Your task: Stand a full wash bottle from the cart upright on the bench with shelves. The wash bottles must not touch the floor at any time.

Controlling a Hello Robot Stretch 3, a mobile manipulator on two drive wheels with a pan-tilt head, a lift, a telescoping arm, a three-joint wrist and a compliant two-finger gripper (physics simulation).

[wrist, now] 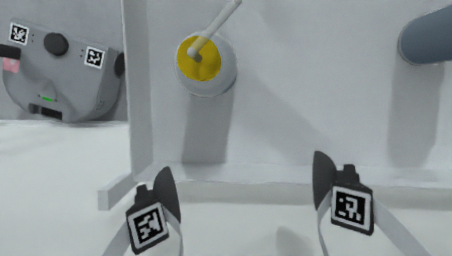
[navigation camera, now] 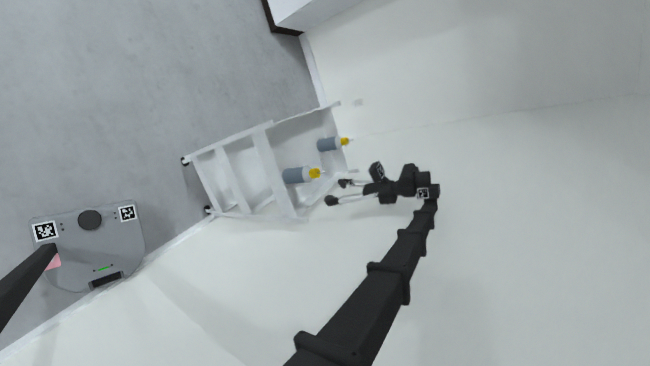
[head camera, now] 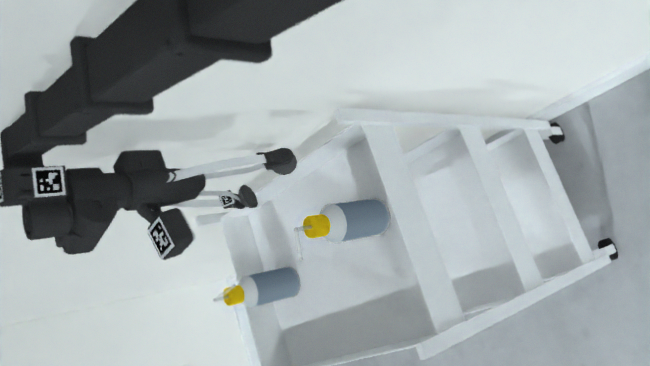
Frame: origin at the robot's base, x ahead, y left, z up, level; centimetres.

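Seen in the pictures: gripper, between the fingertips: [navigation camera: 331, 191] [head camera: 275, 179]; robot's base, origin of its link: [navigation camera: 90, 218].
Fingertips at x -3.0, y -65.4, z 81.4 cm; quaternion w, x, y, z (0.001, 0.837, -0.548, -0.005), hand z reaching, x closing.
Observation:
Offsets run from my fingertips to a thing's middle. "pt": to the spot under its first point.
A wash bottle with a blue-grey body, white shoulder and yellow cap {dx +8.6, dy +5.5, dz -6.4 cm} [head camera: 357, 221] [navigation camera: 297, 175] [wrist: 200, 60] stands upright in the top tray of the white cart {pt dx +9.3, dy +15.8, dz -12.0 cm} [head camera: 415, 225] [navigation camera: 272, 170] [wrist: 140, 110]. A second similar wash bottle {dx +18.4, dy -17.3, dz -6.4 cm} [head camera: 277, 287] [navigation camera: 330, 144] [wrist: 430, 40] stands farther along the same tray. My gripper [head camera: 264, 179] [navigation camera: 338, 191] [wrist: 242, 177] is open and empty, its fingertips wide apart. It hangs by the cart's long side, apart from both bottles. In the wrist view the nearer bottle is beyond the left fingertip. I cannot identify the bench with shelves.
My telescoping arm [head camera: 140, 65] [navigation camera: 370, 300] reaches past the cart's side. My wheeled base [navigation camera: 95, 250] [wrist: 65, 75] is beyond the cart's end. A white block with a dark lower edge [navigation camera: 310, 15] shows at the navigation view's top. White walls show behind the arm.

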